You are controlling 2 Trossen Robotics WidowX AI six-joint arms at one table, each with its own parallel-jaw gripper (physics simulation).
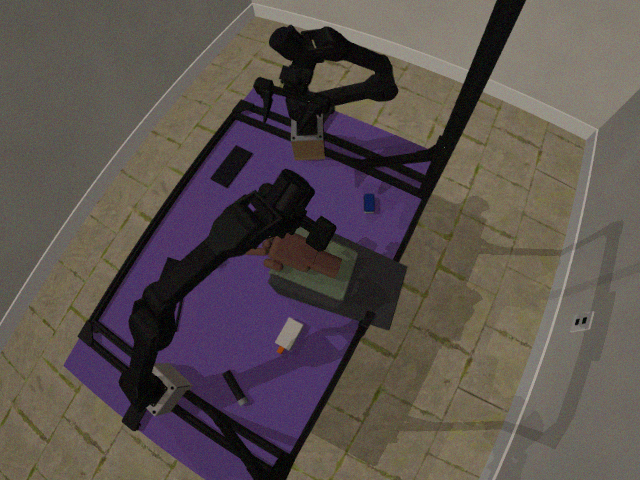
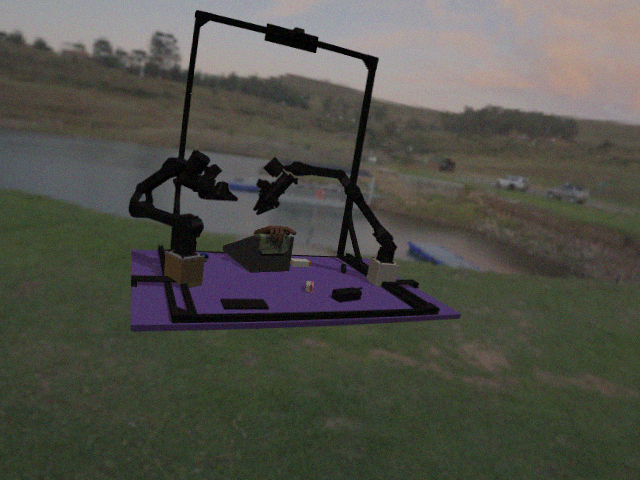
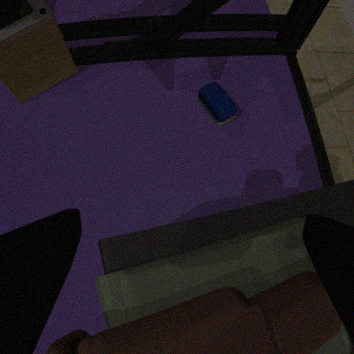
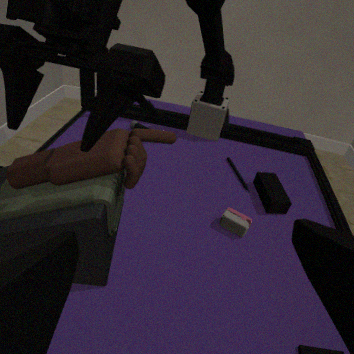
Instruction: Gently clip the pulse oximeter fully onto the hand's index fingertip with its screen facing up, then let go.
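Seen in the pictures: left gripper, fingertip midpoint: [image 1: 309, 211] [image 2: 255, 212] [image 3: 194, 223] [image 4: 45, 139]; right gripper, fingertip midpoint: [image 1: 281, 127] [image 2: 232, 199] [image 4: 186, 236]; left arm's base, link origin: [image 1: 152, 389] [image 2: 384, 261] [image 4: 211, 99]; right arm's base, link origin: [image 1: 306, 126] [image 2: 185, 253] [image 3: 1, 9].
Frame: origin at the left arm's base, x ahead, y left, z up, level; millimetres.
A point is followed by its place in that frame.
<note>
The brown hand [image 1: 297, 253] @[x 507, y -112, z 80 mm] [image 2: 275, 230] @[x 510, y -27, z 87 mm] [image 3: 200, 320] @[x 544, y -103, z 78 mm] [image 4: 85, 162] @[x 542, y -81, z 85 mm] lies palm down on a green pad. Its index finger [image 1: 255, 252] [image 4: 155, 136] points out bare. A small blue block with a whitish underside [image 1: 369, 202] @[x 787, y -150, z -73 mm] [image 3: 218, 102] @[x 782, y -148, z -73 mm] and a small white-and-pink block [image 2: 309, 286] @[x 389, y 164, z -79 mm] [image 4: 236, 222] @[x 396, y 140, z -75 mm] lie on the mat. I cannot tell which is the pulse oximeter; no screen is readable. My left gripper [image 2: 258, 210] @[x 592, y -92, z 142 mm] [image 3: 194, 223] @[x 592, y -92, z 142 mm] [image 4: 45, 139] @[x 592, y -92, z 142 mm] is open and empty above the hand. My right gripper [image 2: 235, 197] @[x 710, y 74, z 210 mm] [image 4: 186, 236] @[x 710, y 74, z 210 mm] is open and empty, high above the mat.
The dark wedge stand [image 1: 382, 279] @[x 605, y -310, z -56 mm] [image 4: 95, 270] @[x 593, y -47, z -62 mm] carries the pad. A white box with an orange end [image 1: 288, 333] @[x 338, y -184, z -77 mm], a dark cylinder [image 1: 235, 387] @[x 132, y -156, z -80 mm], a flat black slab [image 1: 232, 165] @[x 658, y 308, z -97 mm] [image 2: 244, 303] @[x 658, y 316, z -97 mm], a black box [image 2: 346, 293] @[x 265, y 241, z -72 mm] [image 4: 271, 192] @[x 276, y 207, z -70 mm] and a pen [image 4: 238, 174] @[x 204, y 130, z -97 mm] lie around. Black rails edge the purple mat.
</note>
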